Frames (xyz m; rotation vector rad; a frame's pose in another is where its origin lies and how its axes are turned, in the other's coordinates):
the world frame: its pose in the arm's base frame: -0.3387 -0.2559 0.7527 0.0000 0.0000 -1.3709
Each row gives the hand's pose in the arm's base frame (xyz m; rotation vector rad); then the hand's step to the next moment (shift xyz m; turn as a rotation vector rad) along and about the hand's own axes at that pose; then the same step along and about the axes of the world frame.
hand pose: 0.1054 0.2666 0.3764 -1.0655 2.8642 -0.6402
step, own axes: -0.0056 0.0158 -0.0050 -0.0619 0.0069 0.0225
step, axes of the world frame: -0.0171 -0.0030 -0.0022 -0.0254 0.0528 -0.0308
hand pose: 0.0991 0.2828 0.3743 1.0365 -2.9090 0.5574
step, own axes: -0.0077 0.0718 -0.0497 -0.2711 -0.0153 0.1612
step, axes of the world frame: -0.0800 -0.0283 0.0221 -0.0520 0.2551 -0.1787
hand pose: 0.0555 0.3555 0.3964 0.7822 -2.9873 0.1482
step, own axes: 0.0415 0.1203 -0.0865 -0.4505 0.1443 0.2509
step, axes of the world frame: -0.1099 -0.0728 0.0794 -0.2489 0.3722 -0.2937
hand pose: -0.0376 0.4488 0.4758 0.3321 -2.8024 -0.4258
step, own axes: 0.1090 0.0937 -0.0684 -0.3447 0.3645 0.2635
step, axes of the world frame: -0.0592 -0.0872 0.1192 -0.4534 0.2682 -0.2088
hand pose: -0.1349 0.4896 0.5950 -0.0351 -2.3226 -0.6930
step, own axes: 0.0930 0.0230 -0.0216 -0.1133 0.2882 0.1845
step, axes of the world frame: -0.0043 -0.0519 0.0833 -0.3423 0.1016 -0.0491
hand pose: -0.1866 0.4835 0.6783 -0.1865 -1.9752 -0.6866
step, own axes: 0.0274 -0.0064 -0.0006 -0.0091 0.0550 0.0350
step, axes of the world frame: 0.0066 -0.0173 0.0212 -0.0645 0.0131 0.0014
